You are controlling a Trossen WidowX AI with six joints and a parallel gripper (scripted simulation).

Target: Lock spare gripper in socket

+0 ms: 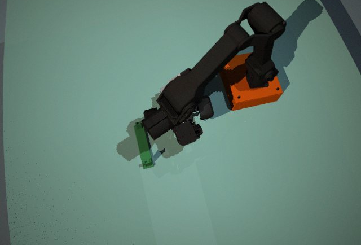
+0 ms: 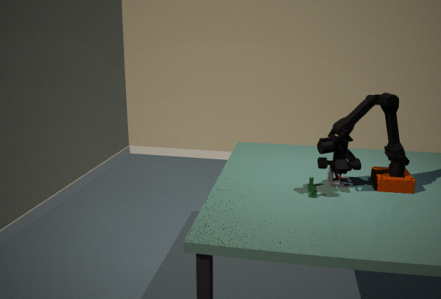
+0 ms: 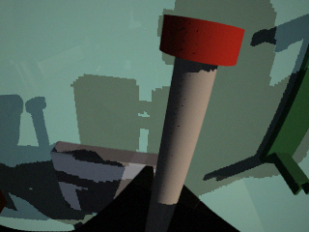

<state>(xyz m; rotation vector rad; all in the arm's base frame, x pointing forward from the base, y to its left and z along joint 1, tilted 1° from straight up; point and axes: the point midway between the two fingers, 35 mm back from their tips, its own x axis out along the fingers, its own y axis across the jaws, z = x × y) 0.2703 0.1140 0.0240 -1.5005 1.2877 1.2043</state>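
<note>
Now: the grey mount 7 cm to the right of my gripper tip. Also, from my gripper tip: spare gripper: 7 cm to the right, 6 cm above, 2 cm behind; green cradle: 11 cm ahead, 6 cm to the left, 3 cm below.
</note>
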